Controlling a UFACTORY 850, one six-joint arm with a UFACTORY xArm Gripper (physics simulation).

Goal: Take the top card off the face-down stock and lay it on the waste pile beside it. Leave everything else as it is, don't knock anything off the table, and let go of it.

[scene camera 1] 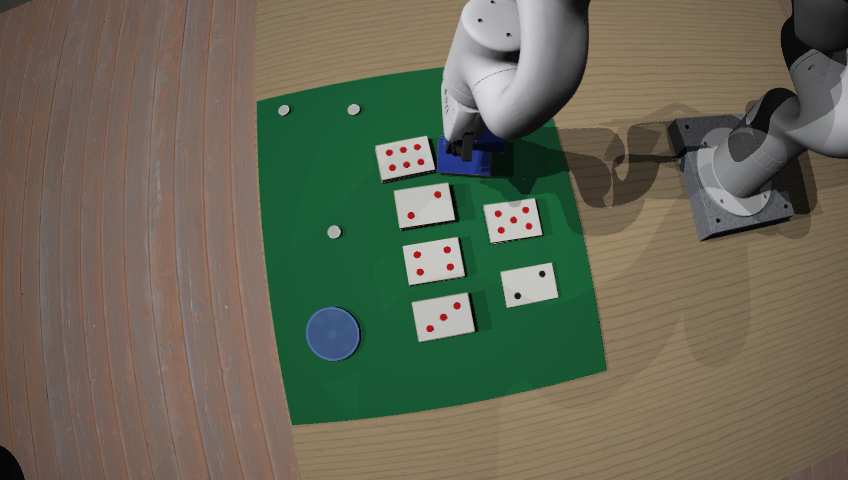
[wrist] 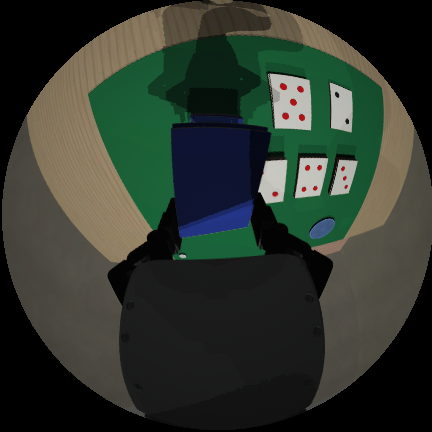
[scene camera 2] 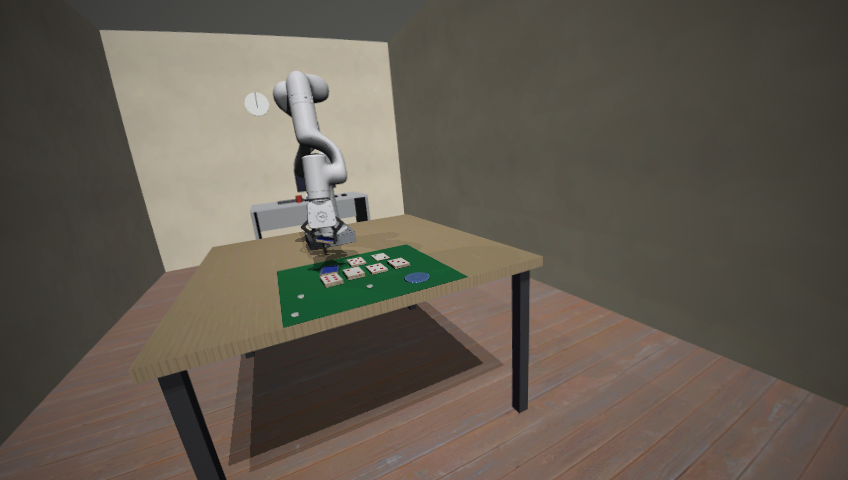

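My gripper (scene camera 1: 464,149) (scene camera 2: 324,242) (wrist: 216,206) is shut on a blue-backed card (scene camera 1: 495,144) (wrist: 215,172), gripped by its sides and held above the stock. A darker strip runs along its right side in the wrist view; I cannot tell if that is a second card. The blue face-down stock (scene camera 1: 450,166) (scene camera 2: 329,270) (wrist: 215,119) lies on the mat below, partly hidden by the gripper and the held card. The pile showing five red dots (scene camera 1: 505,228) (scene camera 2: 356,261) (wrist: 293,110), beside the stock, lies face up, apart from the gripper.
On the green mat (scene camera 1: 368,380) (scene camera 2: 297,306) lie piles showing six (scene camera 1: 405,157), two (scene camera 1: 424,205), four (scene camera 1: 433,261) and three (scene camera 1: 443,324) red dots. A card with two black dots (scene camera 1: 529,285), a blue disc (scene camera 1: 332,333) and small white discs (scene camera 1: 353,109) also lie there.
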